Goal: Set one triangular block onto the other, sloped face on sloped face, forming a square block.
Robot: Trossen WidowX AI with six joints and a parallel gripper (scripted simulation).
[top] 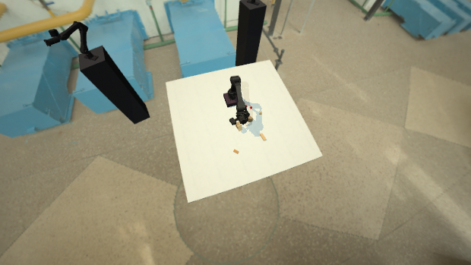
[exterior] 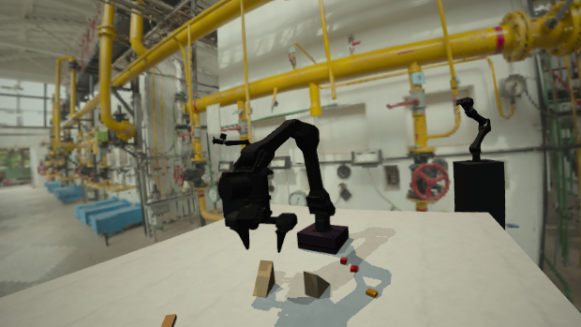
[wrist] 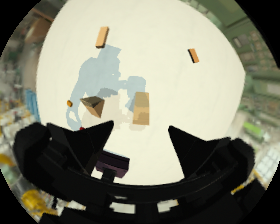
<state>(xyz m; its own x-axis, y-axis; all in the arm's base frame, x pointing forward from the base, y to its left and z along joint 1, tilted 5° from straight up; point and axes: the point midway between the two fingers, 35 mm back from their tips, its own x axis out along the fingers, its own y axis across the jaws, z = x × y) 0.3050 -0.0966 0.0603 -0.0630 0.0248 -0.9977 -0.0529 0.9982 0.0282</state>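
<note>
Now: the triangular block 9 cm below my gripper tip. From my gripper tip the other things lie so: small orange block (1 cm behind, 27 cm to the left, 10 cm below).
</note>
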